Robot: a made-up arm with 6 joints. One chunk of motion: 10 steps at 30 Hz.
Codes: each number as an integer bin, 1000 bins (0 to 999) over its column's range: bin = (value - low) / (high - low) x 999, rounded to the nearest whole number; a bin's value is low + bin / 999 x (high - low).
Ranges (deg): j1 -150.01..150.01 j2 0..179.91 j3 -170..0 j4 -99.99..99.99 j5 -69.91..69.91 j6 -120.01..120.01
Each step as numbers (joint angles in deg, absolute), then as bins.
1 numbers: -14.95 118.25 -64.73 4.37 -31.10 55.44
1 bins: 450 657 619 521 277 730
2 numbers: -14.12 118.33 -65.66 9.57 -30.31 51.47
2 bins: 452 657 613 547 283 714
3 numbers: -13.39 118.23 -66.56 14.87 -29.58 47.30
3 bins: 455 657 608 574 288 696
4 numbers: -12.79 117.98 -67.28 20.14 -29.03 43.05
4 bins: 457 655 604 600 292 679
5 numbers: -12.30 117.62 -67.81 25.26 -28.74 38.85
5 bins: 459 653 601 626 294 661
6 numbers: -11.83 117.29 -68.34 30.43 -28.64 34.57
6 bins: 460 651 597 652 295 643
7 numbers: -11.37 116.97 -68.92 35.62 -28.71 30.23
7 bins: 462 650 594 677 294 625
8 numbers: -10.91 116.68 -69.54 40.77 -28.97 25.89
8 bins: 463 648 590 703 293 607
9 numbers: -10.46 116.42 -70.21 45.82 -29.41 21.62
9 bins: 465 646 586 728 289 589
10 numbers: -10.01 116.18 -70.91 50.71 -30.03 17.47
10 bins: 466 645 582 753 285 572
